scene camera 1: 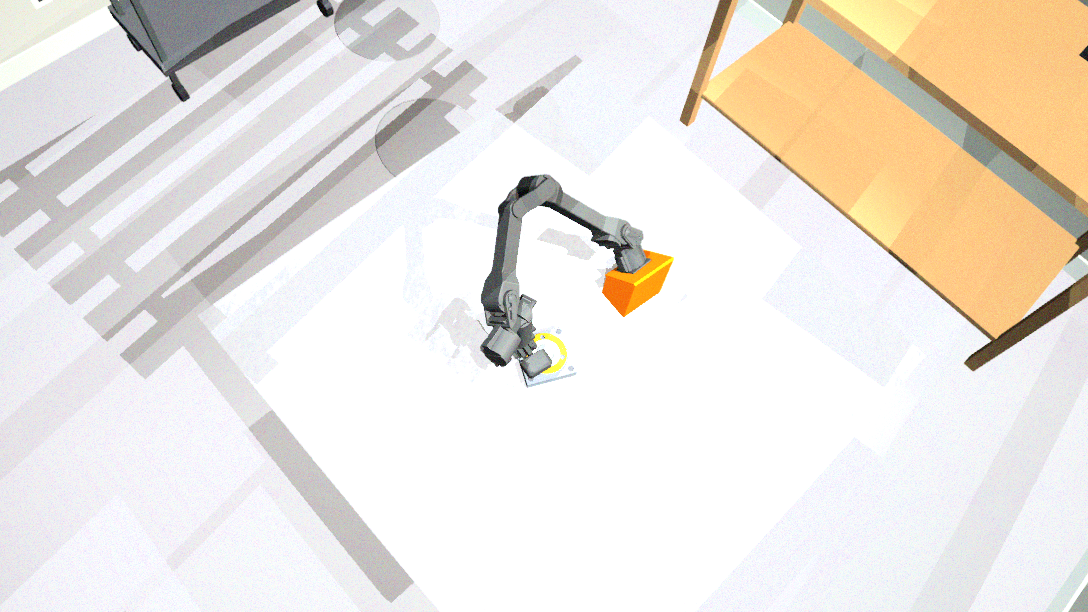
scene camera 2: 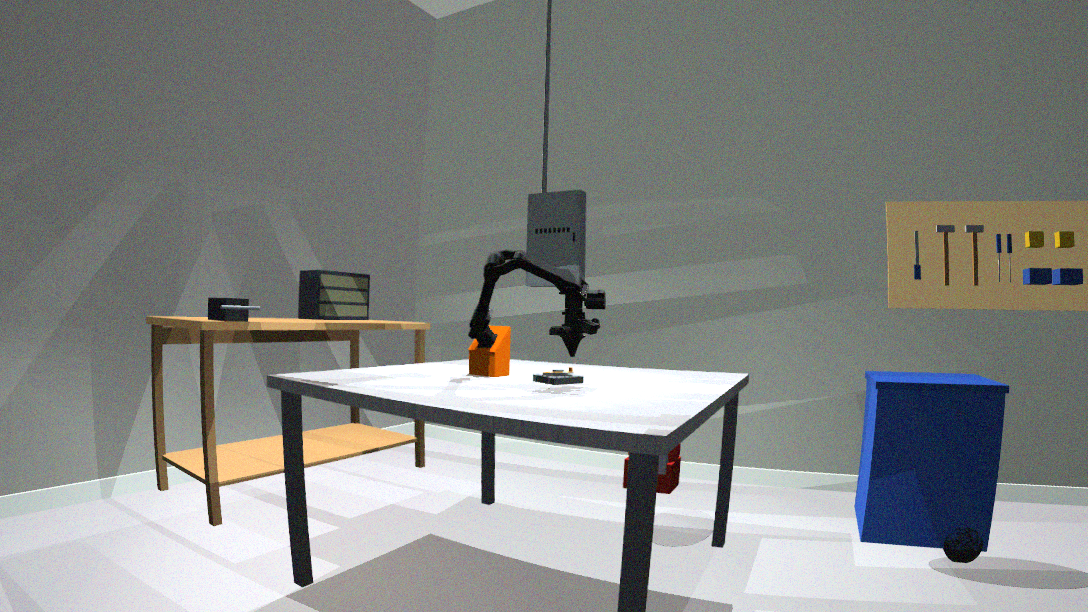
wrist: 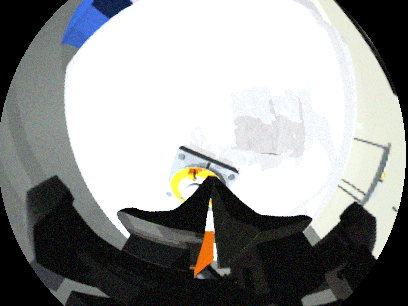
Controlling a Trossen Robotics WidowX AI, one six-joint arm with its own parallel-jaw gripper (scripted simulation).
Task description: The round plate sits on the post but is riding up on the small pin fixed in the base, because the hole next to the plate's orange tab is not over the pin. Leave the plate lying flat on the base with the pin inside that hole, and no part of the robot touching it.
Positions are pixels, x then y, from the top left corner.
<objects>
gripper: scene camera 1 517,352; scene camera 2; wrist
same spot on gripper: (wrist: pixel 270 252) = (scene camera 2: pixel 575 334)
</objects>
